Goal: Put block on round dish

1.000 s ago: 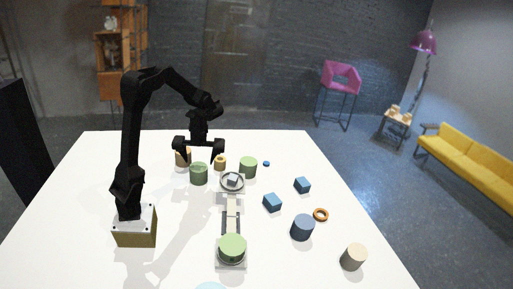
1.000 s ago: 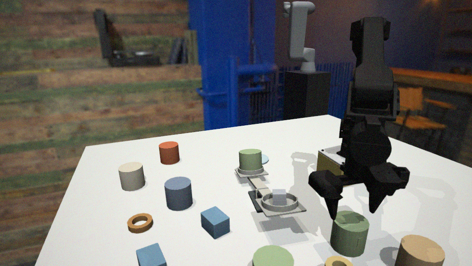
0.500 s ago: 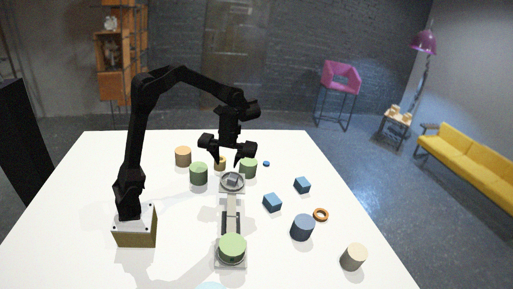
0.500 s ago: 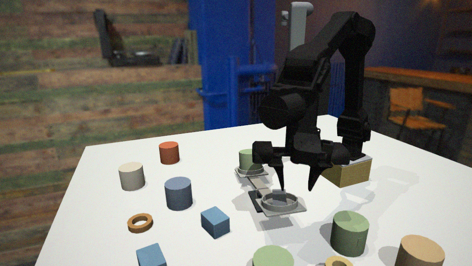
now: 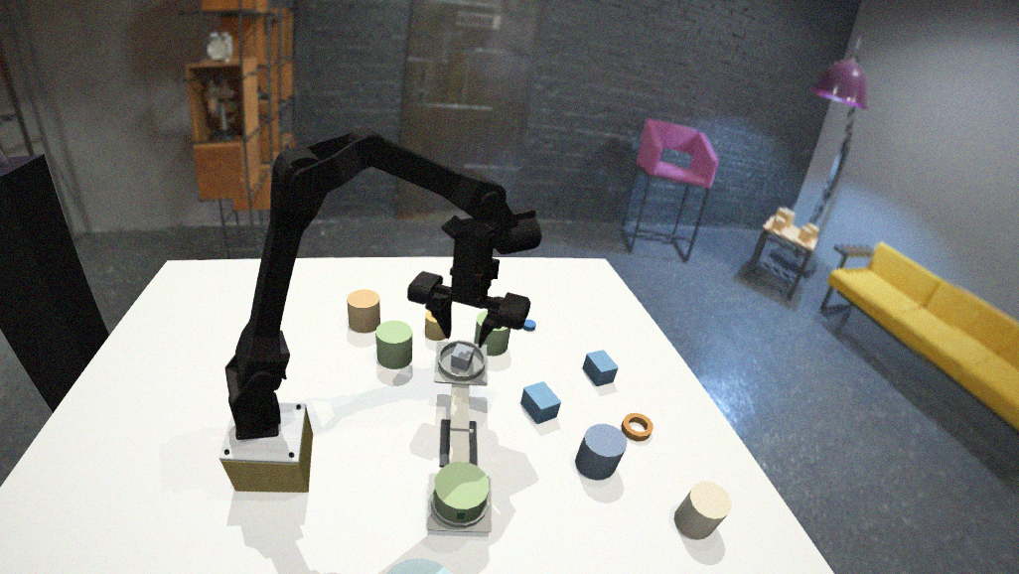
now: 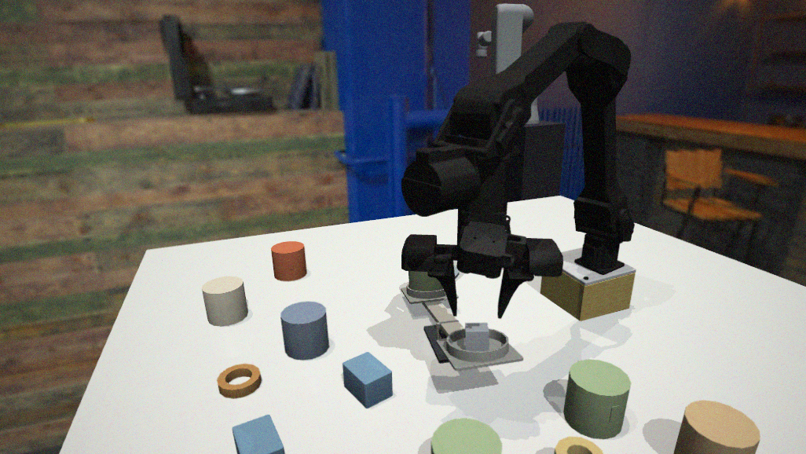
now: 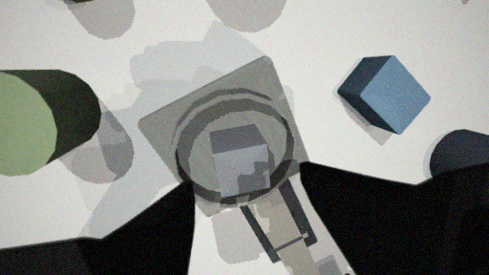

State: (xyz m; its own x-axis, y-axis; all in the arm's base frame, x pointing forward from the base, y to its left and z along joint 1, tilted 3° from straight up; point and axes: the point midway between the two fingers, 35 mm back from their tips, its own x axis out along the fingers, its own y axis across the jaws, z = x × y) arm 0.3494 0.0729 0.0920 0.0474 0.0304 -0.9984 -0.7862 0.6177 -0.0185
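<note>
Right now my gripper tip is 350 mm to the left of the pale blue round dish, 180 mm past it and 120 mm above it. Also, from my gripper tip: blue-grey cylinder: 210 mm to the right, 150 mm ahead, 80 mm below; blue disc: 210 mm ahead, 160 mm to the left, 110 mm below; tan cylinder: 260 mm to the left, 150 mm behind, 80 mm below.
</note>
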